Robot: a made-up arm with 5 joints. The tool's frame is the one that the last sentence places. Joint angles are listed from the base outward.
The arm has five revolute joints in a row. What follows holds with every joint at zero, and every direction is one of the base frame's.
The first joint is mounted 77.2 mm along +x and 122 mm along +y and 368.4 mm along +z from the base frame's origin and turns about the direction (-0.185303, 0.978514, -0.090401).
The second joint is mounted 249 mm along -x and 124.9 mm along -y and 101.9 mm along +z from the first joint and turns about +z.
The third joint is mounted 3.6 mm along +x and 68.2 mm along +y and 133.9 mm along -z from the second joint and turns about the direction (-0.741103, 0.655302, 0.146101).
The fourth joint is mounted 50 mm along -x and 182.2 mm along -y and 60 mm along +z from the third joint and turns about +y.
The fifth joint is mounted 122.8 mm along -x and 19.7 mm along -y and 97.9 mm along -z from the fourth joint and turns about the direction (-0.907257, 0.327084, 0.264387).
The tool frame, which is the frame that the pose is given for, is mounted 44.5 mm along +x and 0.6 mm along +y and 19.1 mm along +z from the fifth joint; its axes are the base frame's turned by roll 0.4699, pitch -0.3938 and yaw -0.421 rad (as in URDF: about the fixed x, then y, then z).
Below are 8 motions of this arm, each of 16 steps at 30 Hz.
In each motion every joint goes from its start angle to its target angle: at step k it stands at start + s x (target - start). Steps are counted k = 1, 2, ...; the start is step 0. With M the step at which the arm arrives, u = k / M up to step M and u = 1 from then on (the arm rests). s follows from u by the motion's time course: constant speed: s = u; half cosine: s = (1 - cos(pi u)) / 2; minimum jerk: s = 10 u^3 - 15 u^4 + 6 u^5.
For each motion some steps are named. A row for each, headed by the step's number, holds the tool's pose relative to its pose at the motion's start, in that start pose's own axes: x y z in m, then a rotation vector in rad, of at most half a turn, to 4 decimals.
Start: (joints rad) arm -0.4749 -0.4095 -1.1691 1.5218 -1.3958
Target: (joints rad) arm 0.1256 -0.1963 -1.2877 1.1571 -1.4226
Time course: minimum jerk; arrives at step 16
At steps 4, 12, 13, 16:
4: -0.0239 0.0047 0.0056 0.0039 -0.0305 -0.0025
12: -0.2070 0.0493 0.0058 0.0388 -0.2652 -0.0310
13: -0.2192 0.0527 0.0031 0.0418 -0.2819 -0.0333
16: -0.2300 0.0558 0.0003 0.0446 -0.2968 -0.0354

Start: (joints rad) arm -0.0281 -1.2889 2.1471 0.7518 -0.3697
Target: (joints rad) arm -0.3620 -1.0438 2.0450 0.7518 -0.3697
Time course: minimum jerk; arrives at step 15
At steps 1, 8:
1: -0.0001 0.0000 -0.0002 0.0008 -0.0009 0.0005
8: -0.0089 0.0110 -0.0347 0.1743 -0.1941 0.0976

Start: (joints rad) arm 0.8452 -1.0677 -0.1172 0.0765 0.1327
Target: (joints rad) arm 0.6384 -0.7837 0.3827 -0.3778 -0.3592
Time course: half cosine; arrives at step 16
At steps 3, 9, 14, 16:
3: 0.0080 -0.0032 -0.0019 0.0358 -0.0153 0.0117
9: 0.0599 -0.0146 -0.0203 0.2861 -0.0951 0.1054
14: 0.0984 -0.0124 -0.0387 0.4951 -0.1294 0.1913
16: 0.1024 -0.0116 -0.0407 0.5182 -0.1315 0.2011

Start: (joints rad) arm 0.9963 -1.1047 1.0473 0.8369 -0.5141
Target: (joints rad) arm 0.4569 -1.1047 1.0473 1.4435 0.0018
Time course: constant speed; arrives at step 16
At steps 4, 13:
4: 0.0223 0.0148 -0.0279 -0.0971 0.1554 0.0865
13: 0.0666 0.0617 -0.0857 -0.3185 0.4869 0.3690

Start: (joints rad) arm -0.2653 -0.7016 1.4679 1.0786 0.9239
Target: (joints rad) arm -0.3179 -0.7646 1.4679 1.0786 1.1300
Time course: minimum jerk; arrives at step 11
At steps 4, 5, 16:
4: 0.0033 0.0006 -0.0015 -0.0270 0.0033 0.0419
5: 0.0052 0.0009 -0.0025 -0.0439 0.0048 0.0677
16: 0.0125 0.0020 -0.0059 -0.1081 0.0073 0.1628

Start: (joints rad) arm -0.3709 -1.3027 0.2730 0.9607 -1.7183
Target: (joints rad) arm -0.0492 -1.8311 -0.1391 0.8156 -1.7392
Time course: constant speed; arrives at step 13
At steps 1, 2, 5, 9, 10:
1: -0.0052 -0.0107 0.0068 0.0478 -0.0173 -0.0239
2: -0.0109 -0.0216 0.0129 0.0974 -0.0348 -0.0458
5: -0.0306 -0.0557 0.0265 0.2561 -0.0870 -0.0991
9: -0.0600 -0.1019 0.0317 0.4880 -0.1543 -0.1402
10: -0.0675 -0.1131 0.0305 0.5490 -0.1704 -0.1449

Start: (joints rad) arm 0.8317 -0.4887 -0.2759 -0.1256 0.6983
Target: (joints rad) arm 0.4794 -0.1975 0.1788 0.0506 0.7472
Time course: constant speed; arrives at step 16
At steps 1, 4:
1: 0.0006 -0.0028 -0.0041 0.0046 0.0115 0.0289
4: 0.0039 -0.0110 -0.0167 0.0130 0.0405 0.1175

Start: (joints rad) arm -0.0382 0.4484 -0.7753 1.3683 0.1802
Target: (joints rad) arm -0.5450 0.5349 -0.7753 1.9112 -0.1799
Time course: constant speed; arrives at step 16
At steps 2, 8, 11, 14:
2: 0.0181 -0.0167 -0.0013 -0.0083 0.0108 0.0044
8: 0.0768 -0.0603 0.0027 -0.0495 0.0336 -0.0014
11: 0.1077 -0.0779 0.0090 -0.0777 0.0375 -0.0149
14: 0.1390 -0.0925 0.0180 -0.1097 0.0351 -0.0356

